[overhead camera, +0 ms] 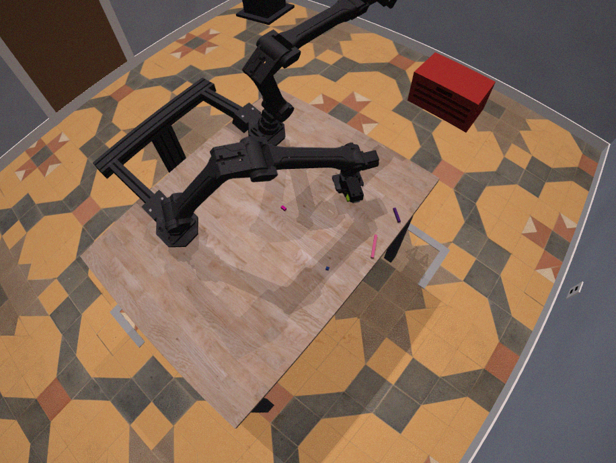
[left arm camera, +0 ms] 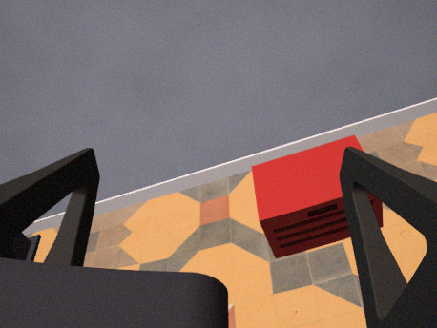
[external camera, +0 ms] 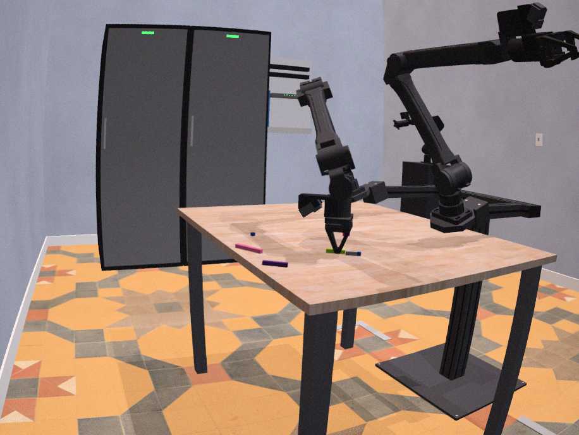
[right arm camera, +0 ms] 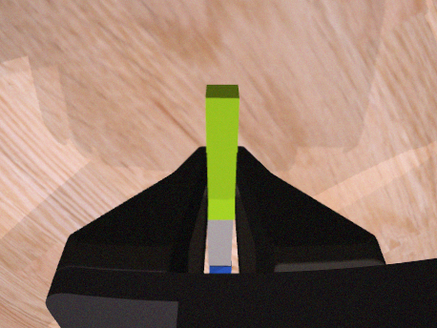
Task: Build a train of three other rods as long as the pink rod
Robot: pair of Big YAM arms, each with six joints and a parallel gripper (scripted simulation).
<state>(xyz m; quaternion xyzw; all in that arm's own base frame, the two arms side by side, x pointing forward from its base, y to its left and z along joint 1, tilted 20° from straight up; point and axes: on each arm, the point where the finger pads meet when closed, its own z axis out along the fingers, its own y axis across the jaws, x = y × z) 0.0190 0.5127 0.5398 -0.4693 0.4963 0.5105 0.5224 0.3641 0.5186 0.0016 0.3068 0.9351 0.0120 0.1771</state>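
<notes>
My right gripper is now right at the lime rod. Round my right hand: grey rod 30 mm behind, 30 mm to the left, 10 mm below.
</notes>
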